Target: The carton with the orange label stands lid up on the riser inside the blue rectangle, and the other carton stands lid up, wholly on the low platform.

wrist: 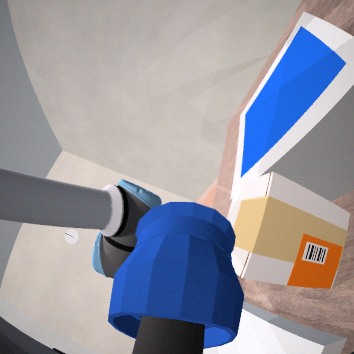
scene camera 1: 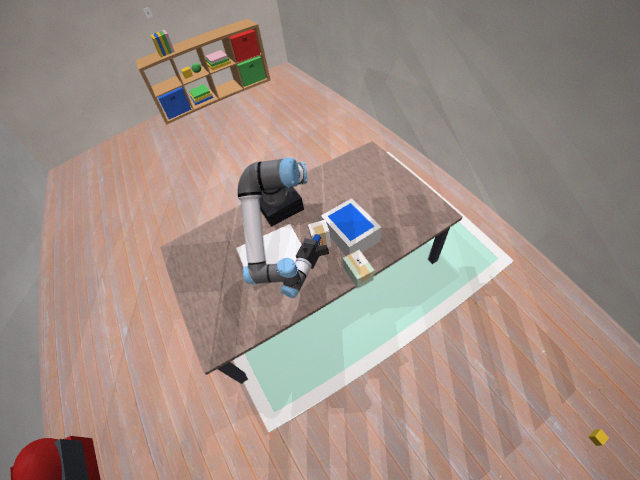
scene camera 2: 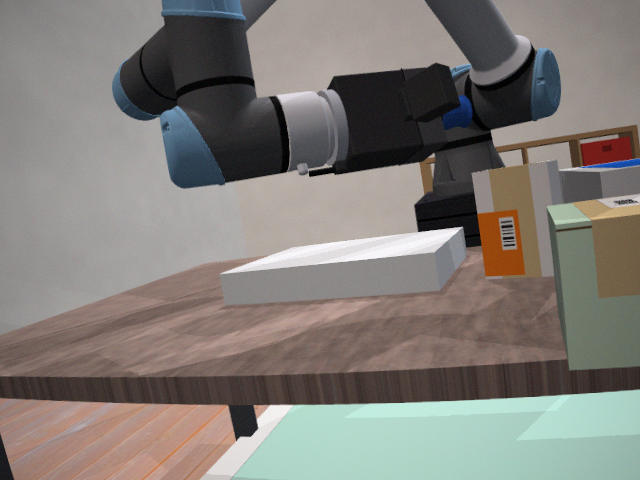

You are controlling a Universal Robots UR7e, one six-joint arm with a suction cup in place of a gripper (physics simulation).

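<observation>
The orange-label carton (scene camera 1: 319, 227) (scene camera 2: 516, 206) (wrist: 280, 215) stands on the table between the low platform (scene camera 1: 281, 241) (scene camera 2: 330, 284) (wrist: 272, 332) and the riser (scene camera 1: 364, 241) (scene camera 2: 581, 184) (wrist: 320, 145). A thin seam shows near its upper edge in the wrist view. The riser's top bears the blue rectangle (scene camera 1: 351, 222) (wrist: 292, 92), with no carton on it. The green carton (scene camera 1: 356, 269) (scene camera 2: 594, 315) stands lid up near the front edge. My suction gripper (scene camera 1: 316, 239) (scene camera 2: 460, 111) (wrist: 182, 240) is open, tilted sideways, apart from the orange-label carton and higher than its top in scene camera 2.
The arm's base (scene camera 1: 281, 206) (scene camera 2: 444, 217) stands behind the platform and carton on the table (scene camera 1: 206, 310) (scene camera 2: 258, 341). The forearm (scene camera 1: 253, 227) passes over the platform. A shelf unit (scene camera 1: 201, 42) stands far back against the wall. A mat (scene camera 1: 372, 315) lies on the floor.
</observation>
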